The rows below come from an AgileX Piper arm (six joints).
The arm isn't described. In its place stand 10 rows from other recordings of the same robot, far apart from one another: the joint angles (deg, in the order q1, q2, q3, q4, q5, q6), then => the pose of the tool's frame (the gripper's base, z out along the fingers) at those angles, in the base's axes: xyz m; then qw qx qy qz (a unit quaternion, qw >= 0).
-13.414, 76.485, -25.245, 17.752, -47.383, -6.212 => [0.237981 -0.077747 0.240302 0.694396 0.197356 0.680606 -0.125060]
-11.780, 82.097, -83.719, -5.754, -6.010, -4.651 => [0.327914 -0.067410 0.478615 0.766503 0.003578 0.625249 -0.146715]
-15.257, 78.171, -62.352, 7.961, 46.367, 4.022 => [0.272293 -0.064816 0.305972 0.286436 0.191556 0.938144 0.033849]
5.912, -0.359, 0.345, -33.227, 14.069, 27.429 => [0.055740 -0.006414 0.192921 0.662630 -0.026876 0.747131 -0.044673]
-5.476, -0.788, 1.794, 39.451, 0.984, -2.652 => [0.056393 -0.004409 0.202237 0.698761 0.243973 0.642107 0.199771]
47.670, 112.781, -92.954, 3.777, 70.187, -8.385 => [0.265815 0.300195 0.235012 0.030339 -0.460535 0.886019 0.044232]
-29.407, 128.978, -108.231, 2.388, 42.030, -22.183 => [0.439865 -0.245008 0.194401 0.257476 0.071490 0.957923 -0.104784]
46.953, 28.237, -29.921, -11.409, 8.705, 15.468 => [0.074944 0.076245 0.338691 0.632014 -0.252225 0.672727 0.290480]
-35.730, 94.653, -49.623, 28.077, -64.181, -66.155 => [0.257034 -0.232396 0.286725 0.489785 0.093905 0.572010 -0.651227]
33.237, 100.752, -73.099, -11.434, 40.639, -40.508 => [0.317449 0.193979 0.236728 0.224216 -0.627763 0.739336 -0.094990]
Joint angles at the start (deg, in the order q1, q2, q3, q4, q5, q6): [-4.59 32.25 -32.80 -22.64 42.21 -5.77]
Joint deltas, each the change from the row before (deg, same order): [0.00 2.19 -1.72 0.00 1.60 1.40]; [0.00 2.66 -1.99 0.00 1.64 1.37]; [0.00 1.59 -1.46 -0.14 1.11 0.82]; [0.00 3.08 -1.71 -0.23 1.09 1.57]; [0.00 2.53 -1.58 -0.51 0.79 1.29]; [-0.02 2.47 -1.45 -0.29 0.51 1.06]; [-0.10 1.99 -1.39 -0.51 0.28 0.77]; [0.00 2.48 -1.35 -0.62 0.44 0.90]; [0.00 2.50 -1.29 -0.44 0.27 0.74]
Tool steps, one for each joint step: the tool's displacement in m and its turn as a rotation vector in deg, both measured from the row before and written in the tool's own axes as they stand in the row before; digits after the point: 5 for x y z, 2 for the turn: [-0.00569 -0.00246 0.00258 -0.31 2.01 1.28]; [-0.00715 -0.00250 0.00356 -0.33 2.24 1.19]; [-0.00522 -0.00212 0.00131 0.01 1.23 0.69]; [-0.00749 -0.00130 0.00631 -0.25 2.35 1.02]; [-0.00712 -0.00158 0.00478 0.13 1.66 0.67]; [-0.00706 -0.00090 0.00518 -0.01 1.45 0.57]; [-0.00672 -0.00155 0.00364 0.32 0.86 0.32]; [-0.00686 -0.00062 0.00598 0.24 1.46 0.14]; [-0.00692 -0.00004 0.00647 0.09 1.36 0.06]
